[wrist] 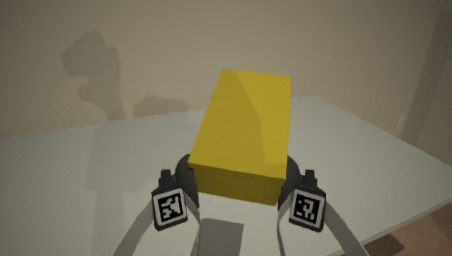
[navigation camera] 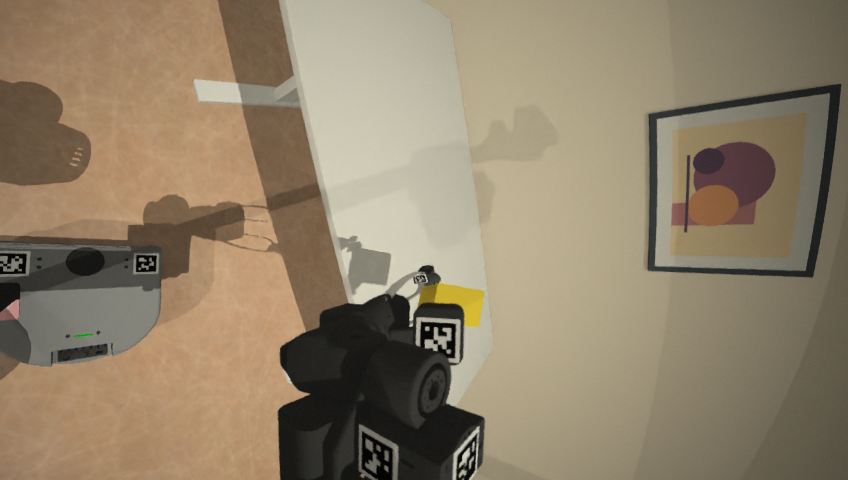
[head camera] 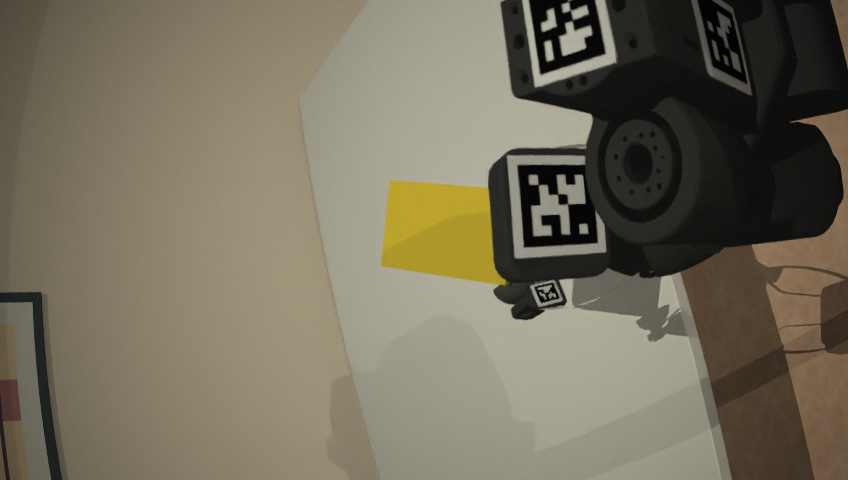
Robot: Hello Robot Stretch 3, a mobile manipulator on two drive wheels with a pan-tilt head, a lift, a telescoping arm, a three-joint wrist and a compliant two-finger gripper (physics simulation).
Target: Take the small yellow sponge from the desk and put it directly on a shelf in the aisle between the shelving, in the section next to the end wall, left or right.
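Seen in the pictures: gripper, fingertip midpoint: (navigation camera: pixel 431 298); robot's base, link origin: (navigation camera: pixel 86 260).
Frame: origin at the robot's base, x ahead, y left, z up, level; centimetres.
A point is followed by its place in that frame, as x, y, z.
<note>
The yellow sponge (head camera: pixel 440 231) {-2.5, -41.3, 103.3} (navigation camera: pixel 470 303) {-2.3, -43.2, 104.1} (wrist: pixel 247 120) is a block held between the two fingertips of my gripper (wrist: pixel 236 173) {-1.7, -40.0, 98.4}, which is shut on it. Its long axis points away from the wrist, and its far end sticks out past the fingers. It is held above the white desk (head camera: pixel 428 107) {-25.9, -86.6, 72.1} (navigation camera: pixel 380 89) {50.3, -51.4, 72.1} (wrist: pixel 350 150), with shadows below on the desk top. In the head view the wrist hides the sponge's near end and one finger. The shelving, the aisle and the end wall do not show in these views.
A beige wall (head camera: pixel 178 178) {-22.4, -136.9, 102.9} (navigation camera: pixel 571 267) {1.3, -128.5, 109.6} (wrist: pixel 165 50) stands along the desk's far edge, with a framed picture (navigation camera: pixel 714 205) {23.4, -118.1, 154.6} on it. My grey base (navigation camera: pixel 113 315) {-14.5, -6.1, 16.0} is on the brown floor (navigation camera: pixel 148 47) {72.9, -8.5, 0.0} beside the desk. A white desk leg (navigation camera: pixel 232 92) reaches out over the floor.
</note>
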